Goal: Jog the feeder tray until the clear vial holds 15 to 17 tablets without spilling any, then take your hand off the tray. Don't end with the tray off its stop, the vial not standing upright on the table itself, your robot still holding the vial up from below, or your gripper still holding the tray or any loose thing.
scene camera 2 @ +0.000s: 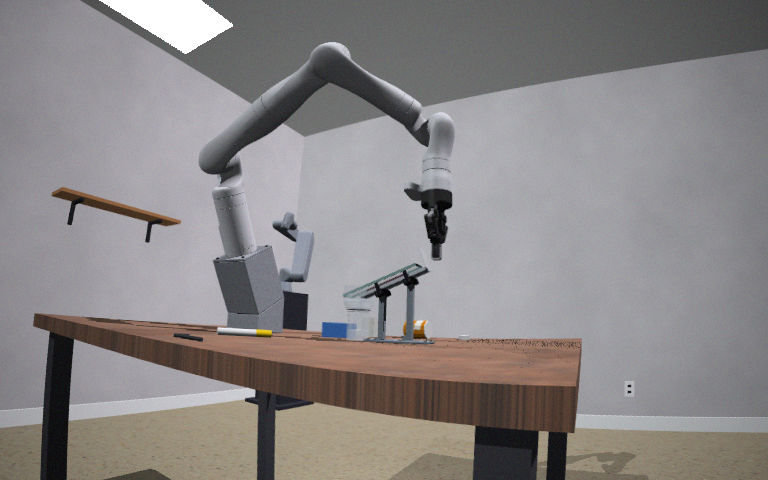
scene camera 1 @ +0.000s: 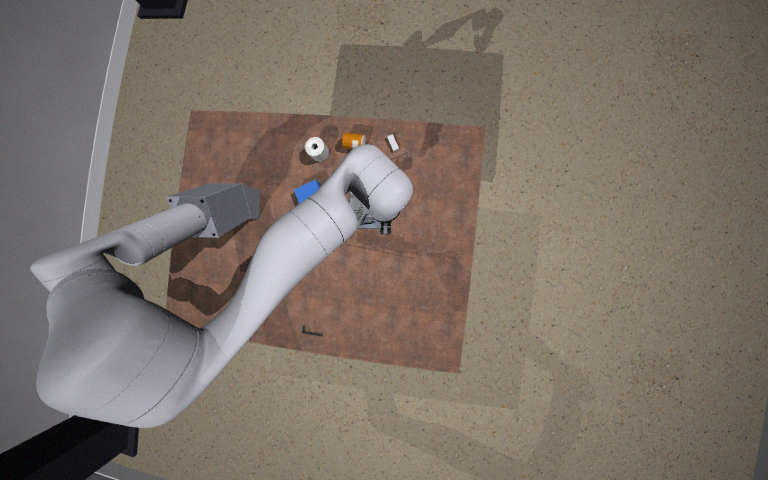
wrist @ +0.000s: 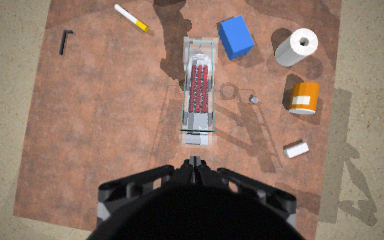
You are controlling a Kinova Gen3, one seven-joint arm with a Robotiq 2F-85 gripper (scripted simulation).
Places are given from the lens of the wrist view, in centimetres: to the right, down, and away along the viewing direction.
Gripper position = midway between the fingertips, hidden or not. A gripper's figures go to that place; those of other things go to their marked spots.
my gripper point(wrist: 194, 163): 0, 6, 16
blue box point(wrist: 235, 37): 12, -22, 32
